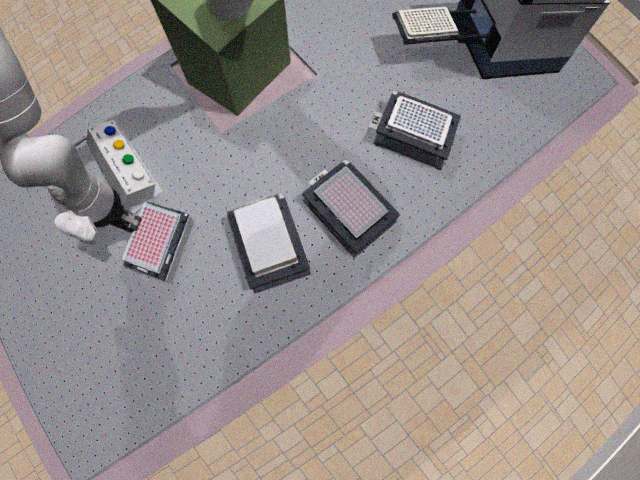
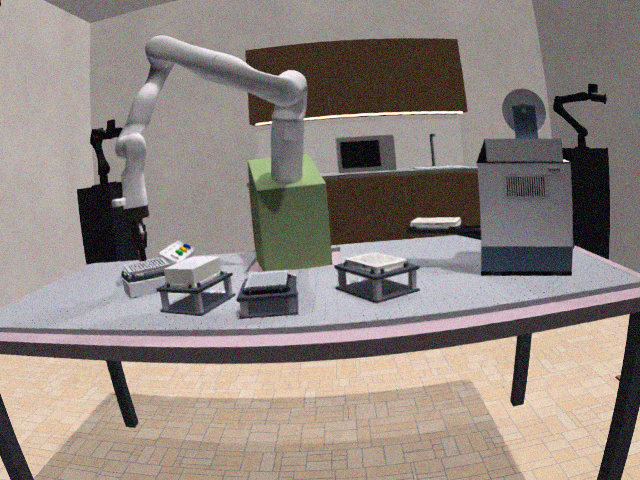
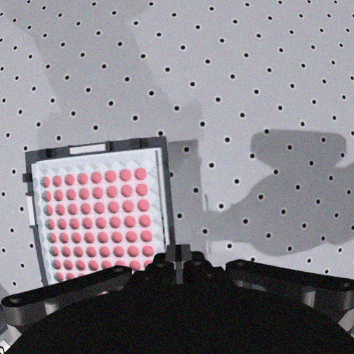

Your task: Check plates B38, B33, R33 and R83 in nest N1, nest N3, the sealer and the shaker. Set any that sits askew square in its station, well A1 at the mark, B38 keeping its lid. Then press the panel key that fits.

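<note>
A white plate with red wells (image 1: 152, 236) (image 2: 144, 268) (image 3: 95, 214) lies on a low dark base (image 1: 177, 240) at the left, beside the key panel (image 1: 120, 162) (image 2: 177, 250). My gripper (image 1: 133, 220) (image 3: 179, 258) is shut and empty, low at this plate's short edge nearest the panel. A lidded white plate (image 1: 265, 236) (image 2: 192, 269) sits on a raised nest. A grey plate with pink wells (image 1: 350, 202) (image 2: 267, 280) sits on a dark block station. A plate with blue wells (image 1: 419, 120) (image 2: 375, 260) sits on another nest. A pale plate (image 1: 428, 21) (image 2: 436, 222) lies on the sealer's tray.
The panel carries blue (image 1: 110, 130), yellow (image 1: 118, 144), green (image 1: 128, 159) and white (image 1: 138, 174) keys. A tall green block (image 1: 223, 48) (image 2: 290, 214) holds the arm's base behind the stations. The sealer (image 1: 518, 38) (image 2: 520, 205) stands at the far right.
</note>
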